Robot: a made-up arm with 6 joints.
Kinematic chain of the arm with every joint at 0, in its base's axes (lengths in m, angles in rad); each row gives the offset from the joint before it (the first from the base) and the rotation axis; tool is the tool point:
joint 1: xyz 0 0 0.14 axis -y
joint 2: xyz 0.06 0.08 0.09 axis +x
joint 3: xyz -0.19 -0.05 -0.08 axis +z
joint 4: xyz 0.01 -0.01 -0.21 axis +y
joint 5: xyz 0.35 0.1 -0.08 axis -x
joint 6: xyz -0.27 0.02 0 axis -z
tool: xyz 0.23 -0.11 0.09
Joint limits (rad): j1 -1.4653..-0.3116 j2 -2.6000..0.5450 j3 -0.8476..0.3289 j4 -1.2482..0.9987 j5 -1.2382..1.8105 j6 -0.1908..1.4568
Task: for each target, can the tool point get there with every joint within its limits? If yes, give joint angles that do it. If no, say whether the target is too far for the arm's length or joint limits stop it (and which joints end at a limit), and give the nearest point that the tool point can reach.
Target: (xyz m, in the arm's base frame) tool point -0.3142 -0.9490 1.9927
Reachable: no: too far | nearest point -0.0214 -0.2511 0.7746 | short by 1.434 m
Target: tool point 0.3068 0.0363 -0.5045
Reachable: no: joint limits stop it (at a limit: joint 1, joint 5, joint 6) | nearest point 0.0910 0.0464 -0.2864 | short by 0.307 m
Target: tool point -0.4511 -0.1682 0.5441
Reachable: no: joint limits stop it (at a limit: joint 1, joint 4, joint 5) | nearest point -0.3835 -0.1406 0.4296 | short by 0.136 m
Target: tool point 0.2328 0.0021 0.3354
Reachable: yes | joints -0.4975 -1.6956 -0.3618 -0.9173 -0.8819 0.0070
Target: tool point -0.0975 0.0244 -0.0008
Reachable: yes | joints -0.5586 0.2689 0.1919 0.4568 0.3765 1.1930
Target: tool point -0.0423 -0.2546 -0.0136
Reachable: yes | joints -1.2127 -0.7406 -0.3845 0.6796 0.7796 0.4203
